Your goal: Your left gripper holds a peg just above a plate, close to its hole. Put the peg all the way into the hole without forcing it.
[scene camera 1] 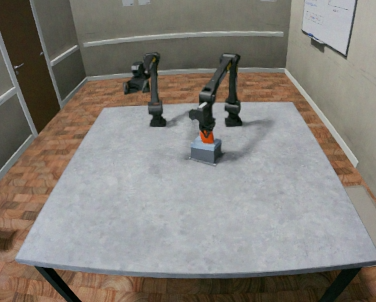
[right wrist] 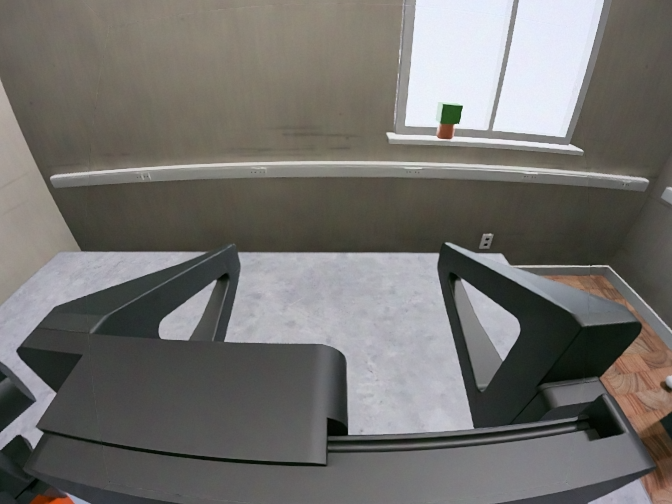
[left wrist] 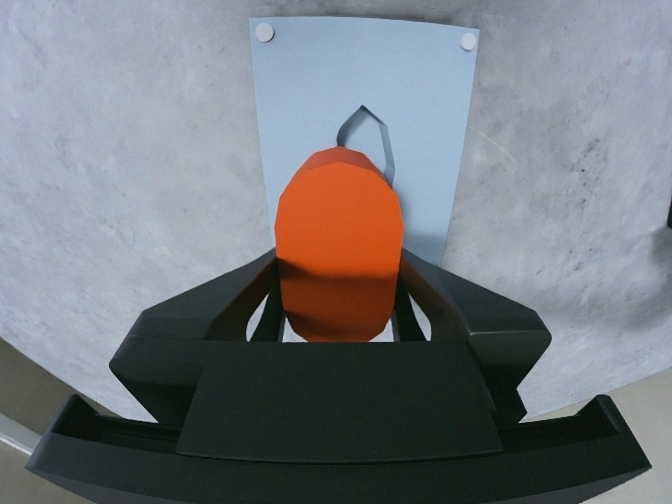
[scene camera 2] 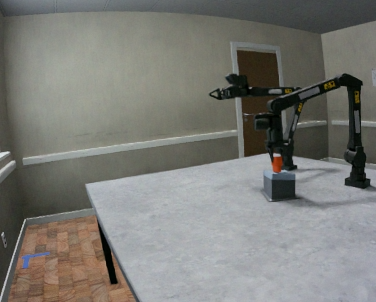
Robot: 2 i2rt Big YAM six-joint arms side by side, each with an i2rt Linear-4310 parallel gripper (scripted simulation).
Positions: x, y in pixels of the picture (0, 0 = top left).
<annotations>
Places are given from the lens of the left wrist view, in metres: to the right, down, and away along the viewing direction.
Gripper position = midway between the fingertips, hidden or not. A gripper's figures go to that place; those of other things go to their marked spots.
my left gripper (left wrist: 338, 253): 0.00, 0.00, 0.13
orange peg (left wrist: 338, 230): 0.00, -0.01, 0.10
light blue plate (left wrist: 407, 85): 0.04, -0.09, 0.14
The marked spots on the light blue plate and the orange peg are 0.10 m apart.
</annotations>
